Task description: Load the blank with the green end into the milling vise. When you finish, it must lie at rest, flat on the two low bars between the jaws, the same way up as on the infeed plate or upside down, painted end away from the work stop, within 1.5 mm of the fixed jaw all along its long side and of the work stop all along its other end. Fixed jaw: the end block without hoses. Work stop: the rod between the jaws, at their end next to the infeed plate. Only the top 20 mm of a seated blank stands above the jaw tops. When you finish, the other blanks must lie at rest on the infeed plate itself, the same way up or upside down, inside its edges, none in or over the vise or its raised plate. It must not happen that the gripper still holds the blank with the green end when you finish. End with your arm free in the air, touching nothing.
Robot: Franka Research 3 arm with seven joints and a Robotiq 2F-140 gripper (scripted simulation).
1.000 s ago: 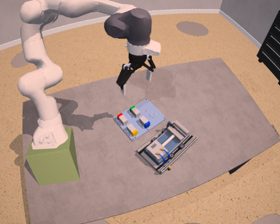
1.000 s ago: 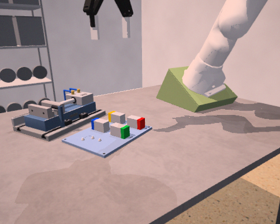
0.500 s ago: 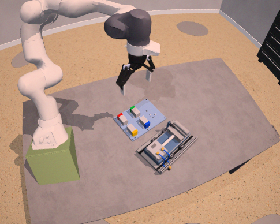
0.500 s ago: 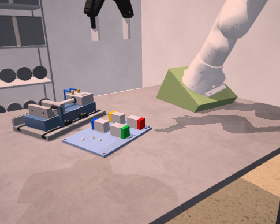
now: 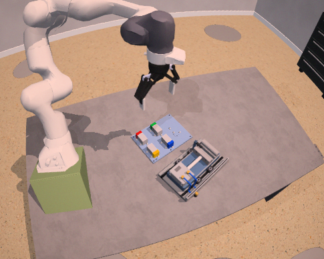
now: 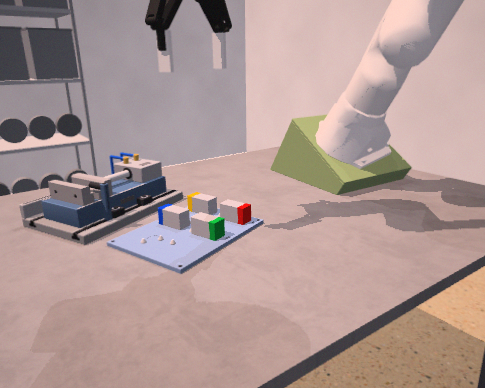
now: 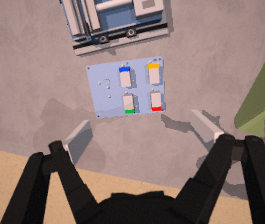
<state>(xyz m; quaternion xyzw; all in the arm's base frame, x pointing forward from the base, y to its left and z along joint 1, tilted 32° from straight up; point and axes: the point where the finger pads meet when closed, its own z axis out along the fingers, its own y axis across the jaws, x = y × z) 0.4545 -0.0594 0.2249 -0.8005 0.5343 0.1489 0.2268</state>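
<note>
My gripper is now 20 mm short of the green-ended blank, 60 mm to the right of it and 300 mm above it. From my hand the other things lie so: red-ended blank: 70 mm behind, 20 mm to the left, 300 mm below; blue-ended blank: 50 mm ahead, 20 mm to the right, 300 mm below; yellow-ended blank: 30 mm behind, 60 mm to the right, 300 mm below.
</note>
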